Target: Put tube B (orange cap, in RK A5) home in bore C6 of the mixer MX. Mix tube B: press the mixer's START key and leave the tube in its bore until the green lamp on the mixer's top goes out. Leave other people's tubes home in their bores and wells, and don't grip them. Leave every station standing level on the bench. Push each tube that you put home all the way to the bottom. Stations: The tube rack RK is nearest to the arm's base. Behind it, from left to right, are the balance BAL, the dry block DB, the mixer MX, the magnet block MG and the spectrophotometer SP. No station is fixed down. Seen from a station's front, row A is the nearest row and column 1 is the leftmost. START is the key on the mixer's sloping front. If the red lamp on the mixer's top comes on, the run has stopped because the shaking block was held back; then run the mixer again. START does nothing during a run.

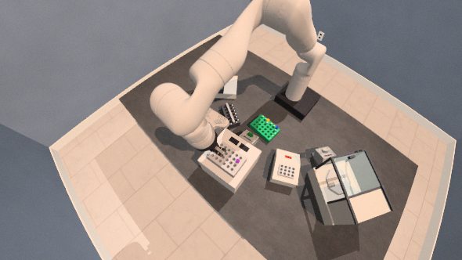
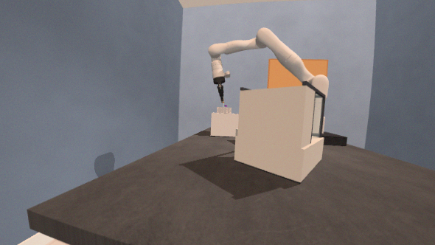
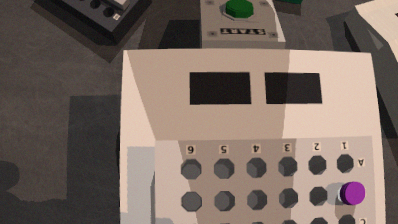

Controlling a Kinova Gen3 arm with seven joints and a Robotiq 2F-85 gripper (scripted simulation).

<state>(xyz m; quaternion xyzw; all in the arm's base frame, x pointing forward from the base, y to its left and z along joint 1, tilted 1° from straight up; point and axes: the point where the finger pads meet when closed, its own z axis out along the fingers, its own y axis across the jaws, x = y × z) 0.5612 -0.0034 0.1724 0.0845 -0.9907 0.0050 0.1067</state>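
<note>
Now: the orange-capped tube 10 mm behind my hand and 40 mm below it. Also, from my hand: green start key (200 mm behind, 10 mm to the left, 150 mm below); then grey mixer block (20 mm behind, 40 mm to the left, 70 mm below); then magnet block (230 mm behind, 150 mm to the right, 200 mm below).
</note>
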